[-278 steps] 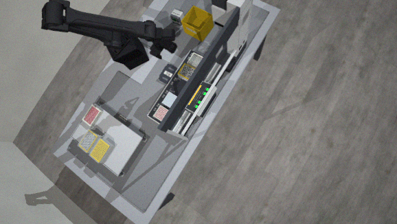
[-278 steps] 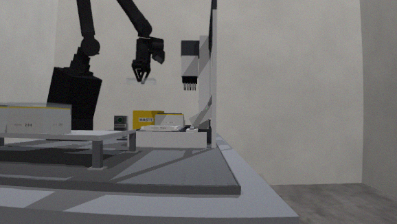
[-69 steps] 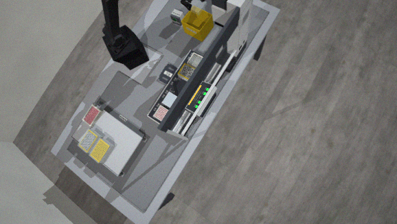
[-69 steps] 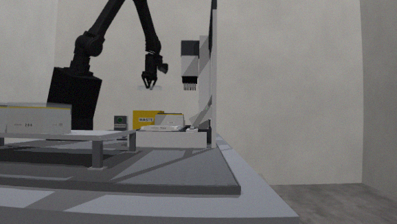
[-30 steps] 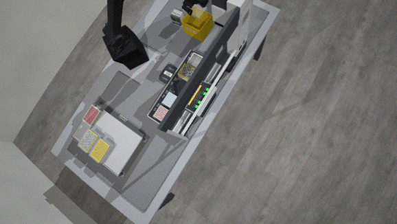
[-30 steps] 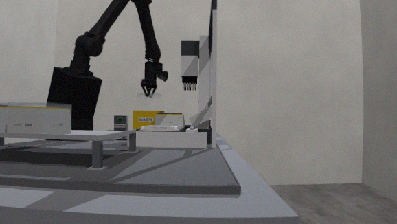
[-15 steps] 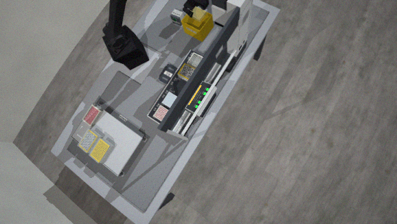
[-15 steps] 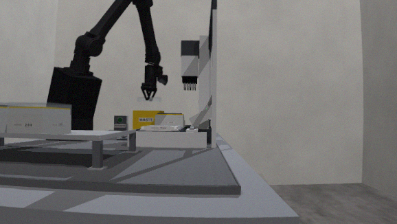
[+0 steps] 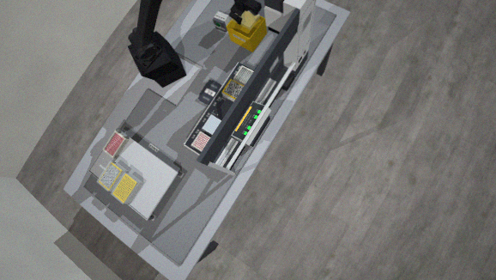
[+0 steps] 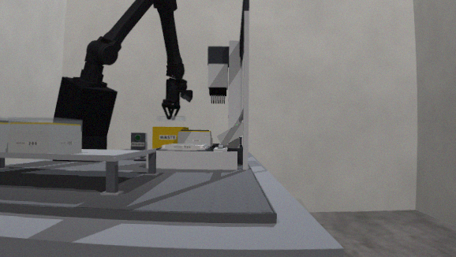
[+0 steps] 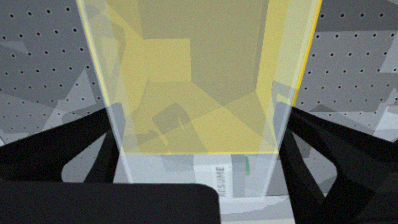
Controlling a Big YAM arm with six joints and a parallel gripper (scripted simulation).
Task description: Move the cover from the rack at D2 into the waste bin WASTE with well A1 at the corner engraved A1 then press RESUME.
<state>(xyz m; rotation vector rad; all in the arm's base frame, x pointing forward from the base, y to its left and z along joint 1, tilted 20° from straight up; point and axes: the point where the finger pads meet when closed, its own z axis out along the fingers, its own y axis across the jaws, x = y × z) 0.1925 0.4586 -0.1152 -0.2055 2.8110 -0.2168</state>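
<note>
The yellow waste bin is 140 mm below my hand. From my hand the other things lie so: pipetting head 240 mm ahead, 210 mm above, 10 mm to the left; then clear cover right at my hand; then resume box 150 mm behind, 110 mm below, 60 mm to the right.
</note>
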